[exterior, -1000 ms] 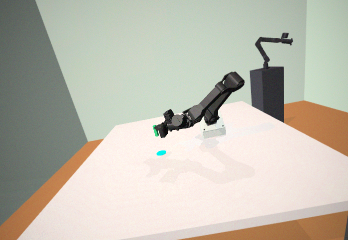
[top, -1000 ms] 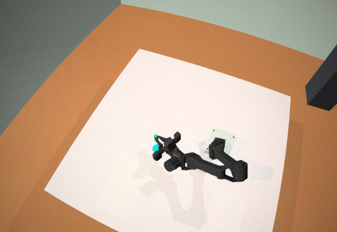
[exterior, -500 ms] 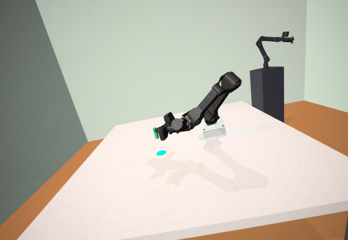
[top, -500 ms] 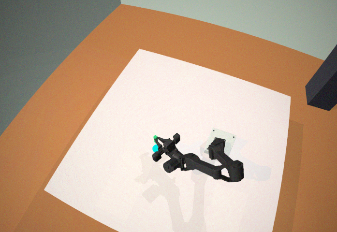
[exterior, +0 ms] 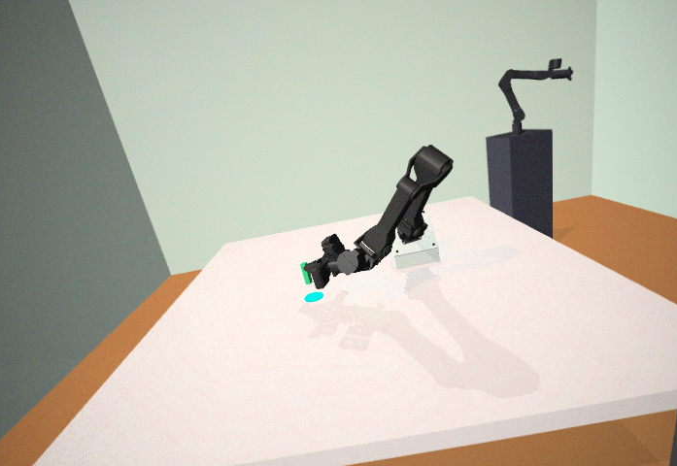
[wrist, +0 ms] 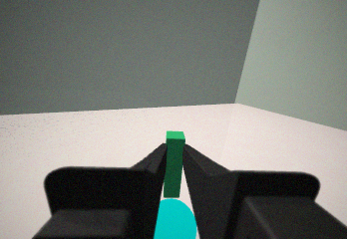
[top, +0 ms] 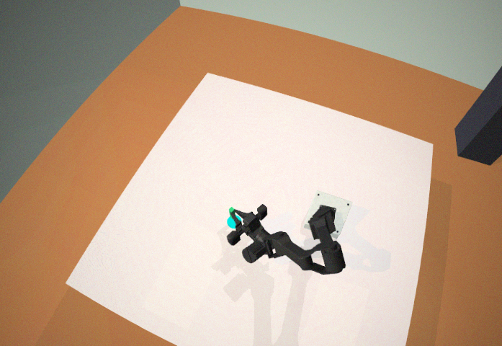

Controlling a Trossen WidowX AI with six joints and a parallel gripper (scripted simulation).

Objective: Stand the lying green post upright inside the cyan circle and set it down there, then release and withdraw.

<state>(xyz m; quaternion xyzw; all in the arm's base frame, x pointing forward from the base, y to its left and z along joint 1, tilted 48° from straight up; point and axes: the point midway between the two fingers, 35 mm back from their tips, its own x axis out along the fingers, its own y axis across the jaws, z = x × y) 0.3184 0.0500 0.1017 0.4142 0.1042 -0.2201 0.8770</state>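
My gripper tip is now 100 mm above the cyan circle. The rest, counted from my gripper tip: green post 20 mm below.
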